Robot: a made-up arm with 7 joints.
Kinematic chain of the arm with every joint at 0, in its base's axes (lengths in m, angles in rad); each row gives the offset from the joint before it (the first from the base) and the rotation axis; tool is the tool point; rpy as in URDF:
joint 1: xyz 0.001 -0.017 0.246 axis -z
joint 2: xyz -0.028 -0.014 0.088 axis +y
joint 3: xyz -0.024 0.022 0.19 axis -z
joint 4: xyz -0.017 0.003 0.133 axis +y
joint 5: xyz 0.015 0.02 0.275 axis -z
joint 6: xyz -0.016 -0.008 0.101 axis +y
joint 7: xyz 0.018 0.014 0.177 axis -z
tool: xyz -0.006 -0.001 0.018 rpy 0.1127 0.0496 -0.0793
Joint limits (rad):
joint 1: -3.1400..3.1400
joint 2: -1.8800..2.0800
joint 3: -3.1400..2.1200
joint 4: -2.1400..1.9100
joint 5: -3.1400..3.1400
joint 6: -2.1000..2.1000
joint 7: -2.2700..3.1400
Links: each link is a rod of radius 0.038 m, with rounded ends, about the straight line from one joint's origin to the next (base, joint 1, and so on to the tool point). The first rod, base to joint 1, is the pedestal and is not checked.
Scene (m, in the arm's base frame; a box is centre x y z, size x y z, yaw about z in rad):
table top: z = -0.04
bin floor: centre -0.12 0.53 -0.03 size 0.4 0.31 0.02 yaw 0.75
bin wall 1: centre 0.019 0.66 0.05 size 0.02 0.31 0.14 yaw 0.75
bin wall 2: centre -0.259 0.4 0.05 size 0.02 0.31 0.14 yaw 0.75
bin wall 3: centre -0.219 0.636 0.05 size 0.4 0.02 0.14 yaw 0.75
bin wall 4: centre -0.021 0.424 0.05 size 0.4 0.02 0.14 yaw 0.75
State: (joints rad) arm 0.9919 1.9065 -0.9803 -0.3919 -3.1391 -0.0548 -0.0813
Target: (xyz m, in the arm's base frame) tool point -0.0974 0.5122 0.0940
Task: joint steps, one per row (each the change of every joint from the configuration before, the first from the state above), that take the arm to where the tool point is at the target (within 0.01 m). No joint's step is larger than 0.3 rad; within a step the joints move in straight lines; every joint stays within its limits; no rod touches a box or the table.
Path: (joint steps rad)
1: 0.0598 -0.2810 0.0865 -0.1700 0.0085 0.0360 -0.0012
2: 0.0598 -0.2811 0.0865 -0.1700 0.0086 0.0360 -0.0012
3: 0.0599 -0.2810 0.0865 -0.1700 0.0085 0.0359 -0.0012
4: 0.0598 -0.2810 0.0864 -0.1700 0.0086 0.0360 -0.0012
5: 0.0598 -0.2810 0.0865 -0.1700 0.0085 0.0360 -0.0012
6: 0.0598 -0.2811 0.0865 -0.1699 0.0086 0.0360 -0.0012
7: 0.0599 -0.2810 0.0865 -0.1700 0.0085 0.0360 -0.0012
8: 0.0598 -0.2810 0.0865 -0.1700 0.0086 0.0359 -0.0012
9: 0.0598 -0.2810 0.0865 -0.1700 0.0085 0.0360 -0.0012

